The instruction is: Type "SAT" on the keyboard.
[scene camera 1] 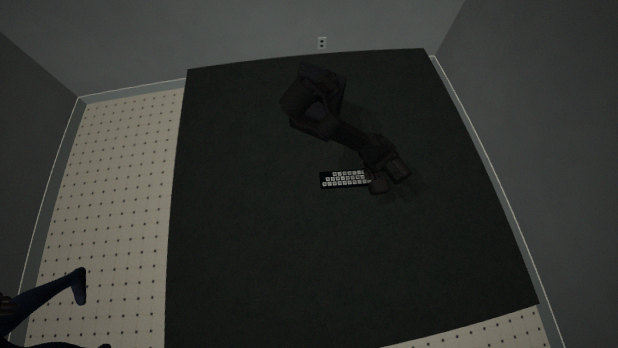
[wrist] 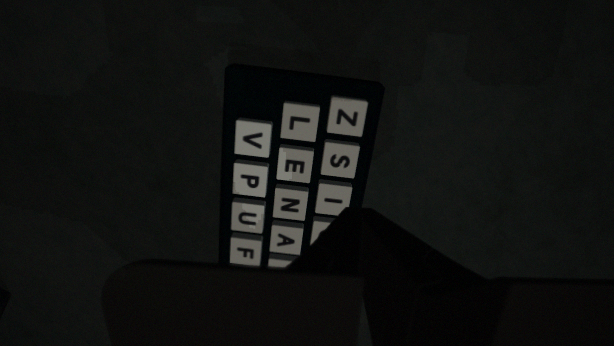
keyboard: scene camera 1; wrist
same spot on keyboard: [wrist: 296, 146] = [scene camera 1: 363, 176]
